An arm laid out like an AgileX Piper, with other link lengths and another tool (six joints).
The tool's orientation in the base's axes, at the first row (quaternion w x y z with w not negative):
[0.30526, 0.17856, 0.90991, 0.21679]
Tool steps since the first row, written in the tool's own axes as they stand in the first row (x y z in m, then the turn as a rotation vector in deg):
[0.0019, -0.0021, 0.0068, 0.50, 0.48, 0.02]
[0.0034, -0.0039, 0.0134, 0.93, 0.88, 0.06]
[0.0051, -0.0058, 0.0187, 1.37, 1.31, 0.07]
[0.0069, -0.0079, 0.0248, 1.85, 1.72, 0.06]
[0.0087, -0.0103, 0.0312, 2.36, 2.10, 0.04]
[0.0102, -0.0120, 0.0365, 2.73, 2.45, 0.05]
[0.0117, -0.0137, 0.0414, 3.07, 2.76, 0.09]
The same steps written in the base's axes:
[0.0025, 0.0010, -0.0069, -0.27, 0.64, -0.01]
[0.0052, 0.0021, -0.0132, -0.49, 1.18, -0.04]
[0.0069, 0.0028, -0.0188, -0.73, 1.75, -0.05]
[0.0090, 0.0036, -0.0251, -1.02, 2.31, -0.06]
[0.0112, 0.0042, -0.0318, -1.34, 2.86, -0.10]
[0.0131, 0.0050, -0.0372, -1.54, 3.33, -0.11]
[0.0148, 0.0056, -0.0423, -1.71, 3.75, -0.14]

